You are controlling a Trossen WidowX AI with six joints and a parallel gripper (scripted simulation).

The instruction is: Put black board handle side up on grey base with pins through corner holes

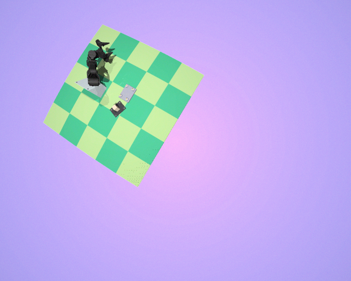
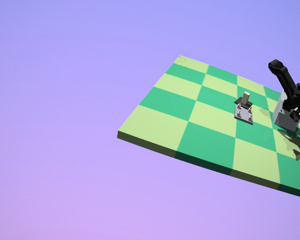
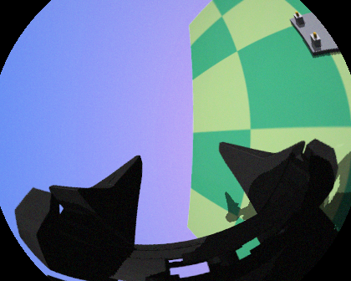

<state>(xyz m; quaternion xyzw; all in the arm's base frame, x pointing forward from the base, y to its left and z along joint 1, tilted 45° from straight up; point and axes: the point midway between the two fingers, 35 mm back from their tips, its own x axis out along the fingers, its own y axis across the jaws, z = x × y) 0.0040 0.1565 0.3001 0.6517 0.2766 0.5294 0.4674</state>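
Right now my gripper tip is 280 mm short of the black board, 420 mm to the left of it and 200 mm above it. Also, from my gripper tip: grey base: 270 mm ahead, 240 mm to the right, 220 mm below.
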